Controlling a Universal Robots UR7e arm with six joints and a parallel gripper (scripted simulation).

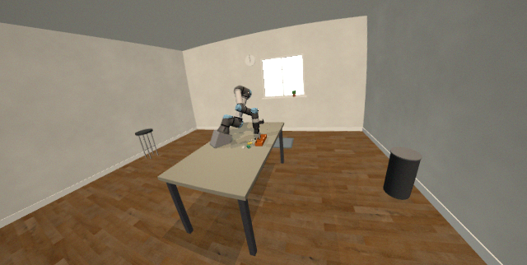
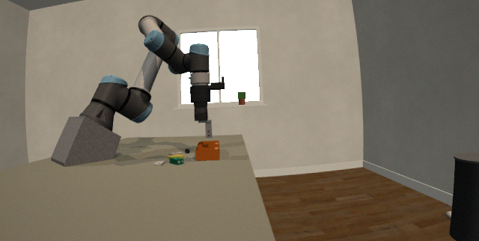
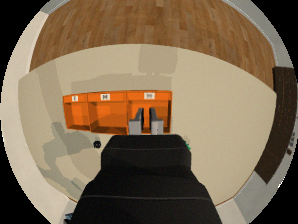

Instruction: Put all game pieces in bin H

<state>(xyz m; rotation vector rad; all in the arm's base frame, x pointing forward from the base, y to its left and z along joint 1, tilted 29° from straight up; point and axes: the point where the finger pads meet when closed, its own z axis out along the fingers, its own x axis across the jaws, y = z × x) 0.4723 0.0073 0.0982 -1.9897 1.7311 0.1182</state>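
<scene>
Now: hand 2 cm past the orange bin, 8 cm to the right of it and 7 cm above it. Also, from my hand: yellow flat piece 13 cm behind, 1 cm to the right, 9 cm below; then grey thing 7 cm behind, 4 cm to the right, 9 cm below; then green block 9 cm behind, 11 cm to the right, 8 cm below.
</scene>
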